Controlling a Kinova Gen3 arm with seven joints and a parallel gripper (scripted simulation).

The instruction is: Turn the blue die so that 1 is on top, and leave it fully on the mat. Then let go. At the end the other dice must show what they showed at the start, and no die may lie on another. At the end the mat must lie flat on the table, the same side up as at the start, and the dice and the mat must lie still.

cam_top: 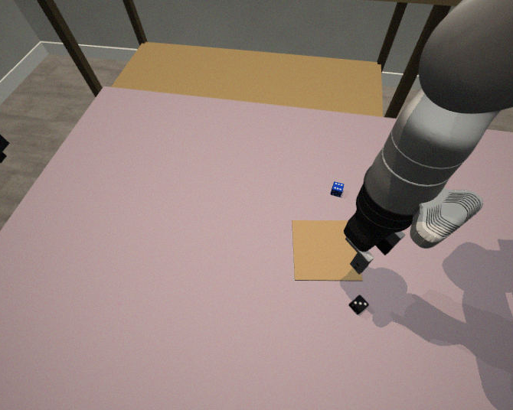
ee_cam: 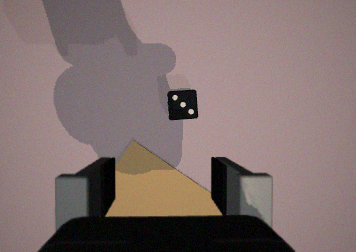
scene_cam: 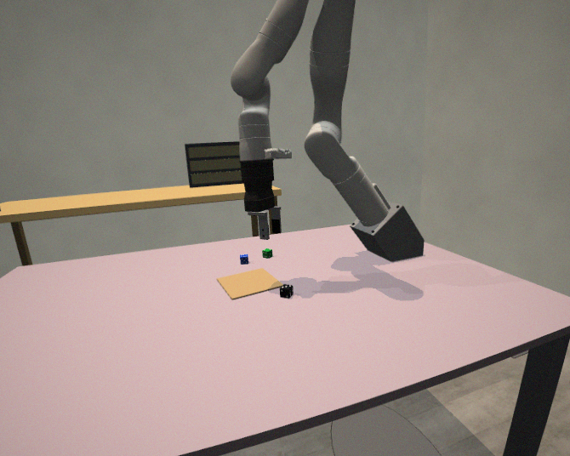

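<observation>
The black die is 2 cm behind my hand, 5 cm to the left of it and 15 cm below it. Round my hand: blue die: 2 cm ahead, 22 cm to the right, 15 cm below; then tan mat: 5 cm ahead, 7 cm to the right, 16 cm below; then green die: 6 cm behind, 24 cm to the right, 15 cm below.
</observation>
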